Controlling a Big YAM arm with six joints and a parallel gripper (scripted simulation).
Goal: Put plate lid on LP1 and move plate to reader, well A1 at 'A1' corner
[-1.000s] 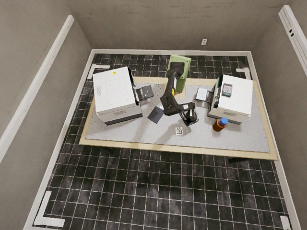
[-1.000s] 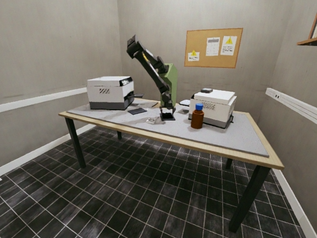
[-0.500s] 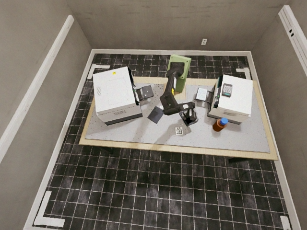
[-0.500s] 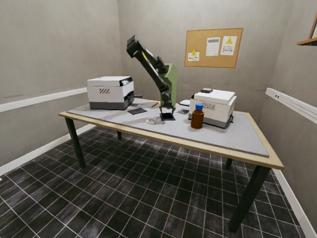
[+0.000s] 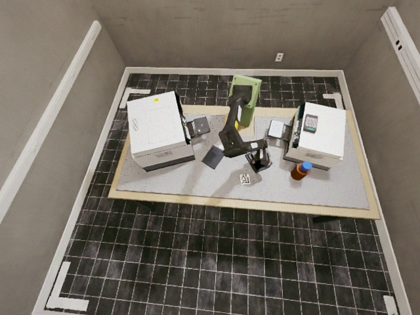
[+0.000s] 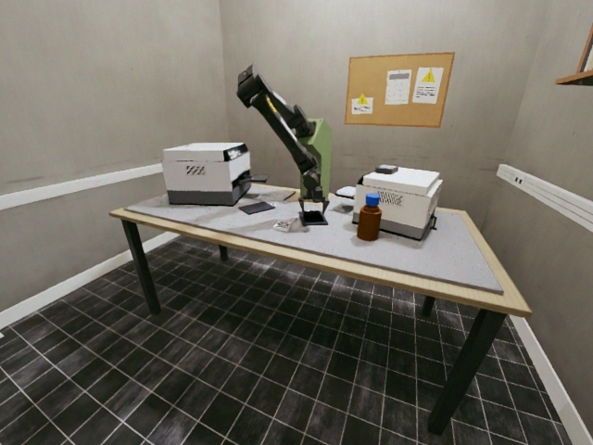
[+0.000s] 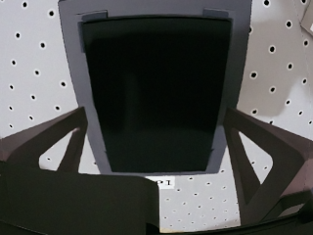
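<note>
Right now my hand is 20 mm above the dark flat lid. The rest, counted from my hand: brown capped bottle: 100 mm ahead, 270 mm to the left, 80 mm above; then white well plate: 220 mm behind, 130 mm to the left, 70 mm above.
</note>
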